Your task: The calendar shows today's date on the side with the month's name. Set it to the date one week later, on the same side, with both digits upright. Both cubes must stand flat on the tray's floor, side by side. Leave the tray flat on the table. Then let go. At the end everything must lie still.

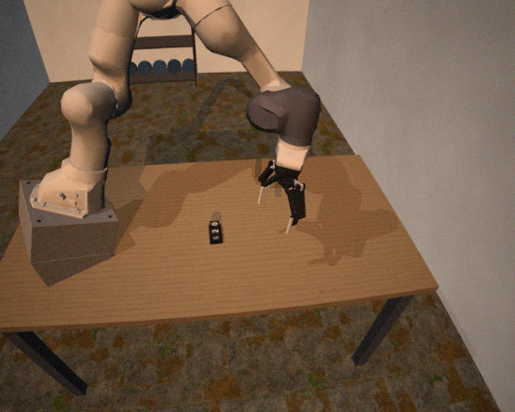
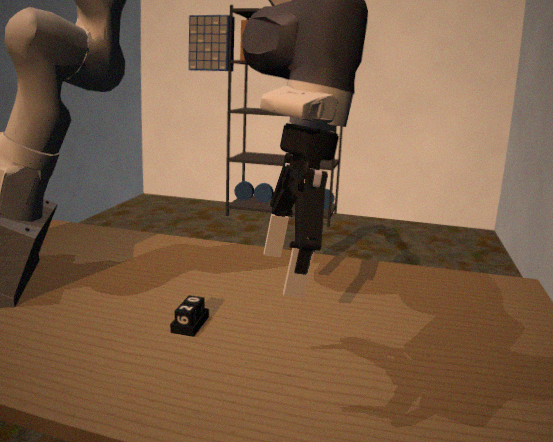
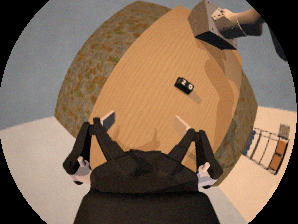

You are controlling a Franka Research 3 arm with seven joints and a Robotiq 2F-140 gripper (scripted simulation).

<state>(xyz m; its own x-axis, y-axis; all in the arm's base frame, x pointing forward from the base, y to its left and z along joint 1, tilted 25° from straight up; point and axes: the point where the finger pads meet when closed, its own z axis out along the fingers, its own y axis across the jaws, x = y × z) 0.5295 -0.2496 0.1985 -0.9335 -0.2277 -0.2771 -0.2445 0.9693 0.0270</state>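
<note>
Right now my hand is 170 mm past the cube, 150 mm above it and 100 mm to the right of it. From my hand the other things lie so: black calendar tray (170 mm behind, 160 mm below, 120 mm to the left).
</note>
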